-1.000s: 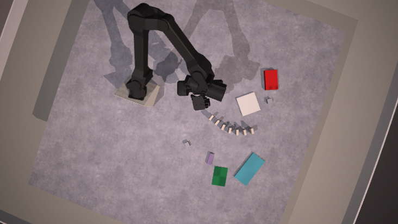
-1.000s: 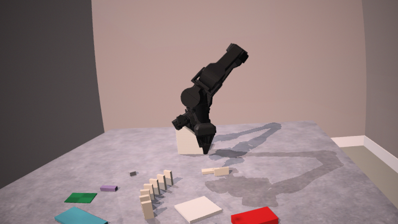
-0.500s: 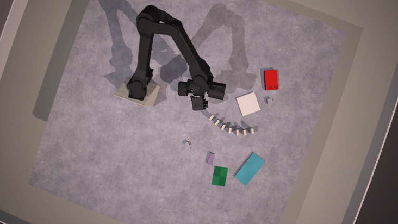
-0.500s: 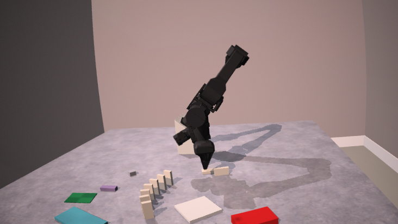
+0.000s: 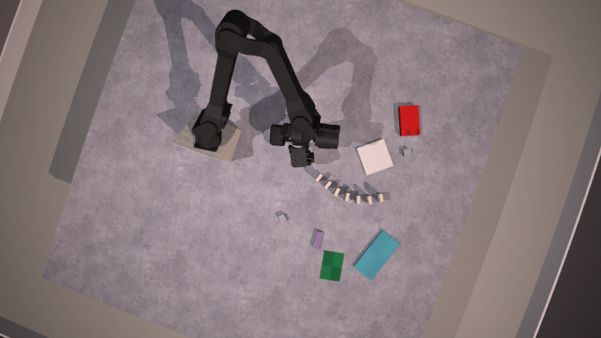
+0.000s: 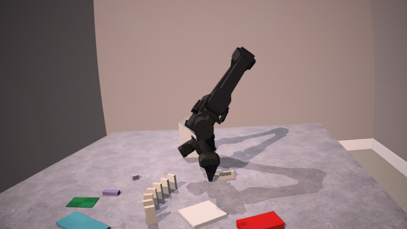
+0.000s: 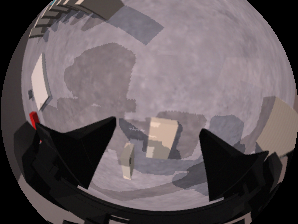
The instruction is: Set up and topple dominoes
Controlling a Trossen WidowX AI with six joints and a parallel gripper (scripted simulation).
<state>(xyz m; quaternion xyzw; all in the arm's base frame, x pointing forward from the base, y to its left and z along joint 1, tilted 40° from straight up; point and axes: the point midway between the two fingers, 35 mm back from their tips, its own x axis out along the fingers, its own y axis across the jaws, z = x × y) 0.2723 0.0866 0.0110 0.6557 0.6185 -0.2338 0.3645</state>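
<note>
Right now the white flat tile is 240 mm ahead of my gripper tip and 10 mm to the right of it. Round my gripper tip: purple block 310 mm to the right, 120 mm ahead; red block 330 mm ahead, 130 mm to the left, 10 mm above; green tile 390 mm to the right, 180 mm ahead.
</note>
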